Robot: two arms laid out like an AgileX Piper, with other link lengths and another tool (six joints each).
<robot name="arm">
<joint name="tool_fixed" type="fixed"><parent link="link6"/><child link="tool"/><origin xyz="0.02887 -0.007 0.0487" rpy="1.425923 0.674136 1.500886"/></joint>
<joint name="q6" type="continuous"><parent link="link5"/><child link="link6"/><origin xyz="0.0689 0 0.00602"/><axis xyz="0.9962 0 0.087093"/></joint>
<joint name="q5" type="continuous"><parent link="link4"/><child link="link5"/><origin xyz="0 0 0"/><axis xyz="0 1 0"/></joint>
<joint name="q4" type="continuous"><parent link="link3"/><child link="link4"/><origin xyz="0.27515 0 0.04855"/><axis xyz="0.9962 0 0.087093"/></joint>
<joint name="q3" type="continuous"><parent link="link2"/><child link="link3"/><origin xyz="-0.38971 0 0.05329"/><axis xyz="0 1 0"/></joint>
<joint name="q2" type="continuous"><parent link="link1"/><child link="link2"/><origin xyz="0 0 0"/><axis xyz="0 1 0"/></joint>
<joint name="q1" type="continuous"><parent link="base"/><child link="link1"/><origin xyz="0 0 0.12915"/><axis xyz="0 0 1"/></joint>
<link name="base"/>
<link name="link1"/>
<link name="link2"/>
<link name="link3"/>
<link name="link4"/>
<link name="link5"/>
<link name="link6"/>
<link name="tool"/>
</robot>
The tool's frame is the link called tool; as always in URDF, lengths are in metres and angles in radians. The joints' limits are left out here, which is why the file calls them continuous.
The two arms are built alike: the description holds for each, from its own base.
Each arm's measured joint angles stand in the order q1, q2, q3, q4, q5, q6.
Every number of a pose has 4 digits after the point.
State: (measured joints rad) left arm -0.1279 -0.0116 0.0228 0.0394 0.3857 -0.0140; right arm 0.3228 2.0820 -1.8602 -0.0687 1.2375 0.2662
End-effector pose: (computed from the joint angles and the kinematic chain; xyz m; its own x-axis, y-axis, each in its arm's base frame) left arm -0.0041 -0.0061 0.2359 -0.0938 0.8118 -0.5764 0.2772 0.5774 0.7680; right arm 0.5562 0.1602 0.3395 -0.6667 0.7319 -0.1409 0.7084 0.6810 0.1854
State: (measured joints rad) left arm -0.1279 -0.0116 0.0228 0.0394 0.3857 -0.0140; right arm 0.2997 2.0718 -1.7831 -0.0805 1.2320 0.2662
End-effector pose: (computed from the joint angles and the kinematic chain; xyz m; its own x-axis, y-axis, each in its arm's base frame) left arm -0.0041 -0.0061 0.2359 -0.0938 0.8118 -0.5764 0.2772 0.5774 0.7680; right arm 0.5502 0.1434 0.3199 -0.6587 0.7417 -0.1265 0.7310 0.6707 0.1257
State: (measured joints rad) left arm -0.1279 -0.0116 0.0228 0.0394 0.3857 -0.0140; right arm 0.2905 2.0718 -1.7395 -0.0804 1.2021 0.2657
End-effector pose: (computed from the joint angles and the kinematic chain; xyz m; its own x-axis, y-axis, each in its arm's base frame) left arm -0.0041 -0.0061 0.2359 -0.0938 0.8118 -0.5764 0.2772 0.5774 0.7680; right arm 0.5486 0.1377 0.3071 -0.6557 0.7454 -0.1203 0.7369 0.6664 0.1136
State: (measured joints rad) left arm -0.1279 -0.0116 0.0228 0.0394 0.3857 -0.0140; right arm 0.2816 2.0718 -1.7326 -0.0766 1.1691 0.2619
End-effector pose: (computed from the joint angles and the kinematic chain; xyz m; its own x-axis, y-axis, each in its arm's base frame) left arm -0.0041 -0.0061 0.2359 -0.0938 0.8118 -0.5764 0.2772 0.5774 0.7680; right arm 0.5518 0.1341 0.3065 -0.6501 0.7491 -0.1275 0.7363 0.6624 0.1382
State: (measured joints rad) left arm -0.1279 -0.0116 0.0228 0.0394 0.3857 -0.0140; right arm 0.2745 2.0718 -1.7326 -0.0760 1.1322 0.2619
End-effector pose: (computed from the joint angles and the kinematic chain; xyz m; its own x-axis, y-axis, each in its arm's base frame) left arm -0.0041 -0.0061 0.2359 -0.0938 0.8118 -0.5764 0.2772 0.5774 0.7680; right arm 0.5560 0.1314 0.3087 -0.6419 0.7536 -0.1416 0.7338 0.6574 0.1714
